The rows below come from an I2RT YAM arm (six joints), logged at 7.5 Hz.
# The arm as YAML. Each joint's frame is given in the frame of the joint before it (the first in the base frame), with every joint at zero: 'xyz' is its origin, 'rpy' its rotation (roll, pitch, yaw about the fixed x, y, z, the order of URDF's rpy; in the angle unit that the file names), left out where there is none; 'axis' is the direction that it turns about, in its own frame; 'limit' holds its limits. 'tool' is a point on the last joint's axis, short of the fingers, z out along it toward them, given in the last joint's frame.
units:
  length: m
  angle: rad
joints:
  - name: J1
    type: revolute
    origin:
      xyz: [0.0, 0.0, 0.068]
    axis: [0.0, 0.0, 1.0]
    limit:
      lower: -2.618
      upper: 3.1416
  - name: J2
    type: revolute
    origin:
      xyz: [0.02, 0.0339, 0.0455]
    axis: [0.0, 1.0, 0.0]
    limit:
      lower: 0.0
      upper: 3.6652
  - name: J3
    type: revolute
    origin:
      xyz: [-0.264, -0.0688, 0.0]
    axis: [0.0, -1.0, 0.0]
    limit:
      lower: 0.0
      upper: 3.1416
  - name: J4
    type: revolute
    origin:
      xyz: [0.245, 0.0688, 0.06]
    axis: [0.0, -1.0, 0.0]
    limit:
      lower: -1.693
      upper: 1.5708
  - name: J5
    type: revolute
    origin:
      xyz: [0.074, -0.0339, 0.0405]
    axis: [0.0, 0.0, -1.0]
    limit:
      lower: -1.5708
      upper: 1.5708
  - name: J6
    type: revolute
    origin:
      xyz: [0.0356, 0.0, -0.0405]
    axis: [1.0, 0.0, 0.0]
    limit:
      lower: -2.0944
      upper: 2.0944
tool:
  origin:
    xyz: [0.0, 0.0, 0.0]
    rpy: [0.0, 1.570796, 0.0]
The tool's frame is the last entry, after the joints.
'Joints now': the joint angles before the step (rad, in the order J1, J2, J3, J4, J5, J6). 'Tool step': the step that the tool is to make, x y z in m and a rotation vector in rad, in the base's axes. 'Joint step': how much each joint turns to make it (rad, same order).
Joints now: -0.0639, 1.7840, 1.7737, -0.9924, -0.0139, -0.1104
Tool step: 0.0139, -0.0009, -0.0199, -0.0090, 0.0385, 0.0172
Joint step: 0.0000, 0.0570, -0.0001, 0.0190, 0.0008, -0.0206
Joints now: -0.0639, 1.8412, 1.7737, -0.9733, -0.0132, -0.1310
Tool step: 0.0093, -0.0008, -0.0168, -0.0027, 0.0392, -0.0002
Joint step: -0.0001, 0.0449, -0.0004, 0.0063, 0.0046, -0.0025
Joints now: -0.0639, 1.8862, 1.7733, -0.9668, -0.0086, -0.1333
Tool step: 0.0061, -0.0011, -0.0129, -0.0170, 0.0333, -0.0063
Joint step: 0.0000, 0.0335, 0.0000, 0.0014, 0.0199, -0.0031
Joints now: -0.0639, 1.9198, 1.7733, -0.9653, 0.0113, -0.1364
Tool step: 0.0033, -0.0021, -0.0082, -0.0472, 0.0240, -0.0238
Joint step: 0.0001, 0.0206, -0.0008, 0.0004, 0.0542, 0.0004
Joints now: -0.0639, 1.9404, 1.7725, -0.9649, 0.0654, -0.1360
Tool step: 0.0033, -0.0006, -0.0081, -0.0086, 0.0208, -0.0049
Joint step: 0.0000, 0.0205, -0.0001, 0.0004, 0.0111, 0.0004
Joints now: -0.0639, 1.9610, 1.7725, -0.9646, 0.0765, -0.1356
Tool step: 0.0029, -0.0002, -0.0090, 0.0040, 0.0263, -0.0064
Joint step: 0.0000, 0.0222, 0.0002, -0.0050, 0.0004, 0.0068
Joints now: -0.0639, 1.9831, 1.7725, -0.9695, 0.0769, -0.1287
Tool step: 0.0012, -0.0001, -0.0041, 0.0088, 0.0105, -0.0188
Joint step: -0.0001, 0.0100, 0.0001, -0.0027, -0.0005, 0.0204
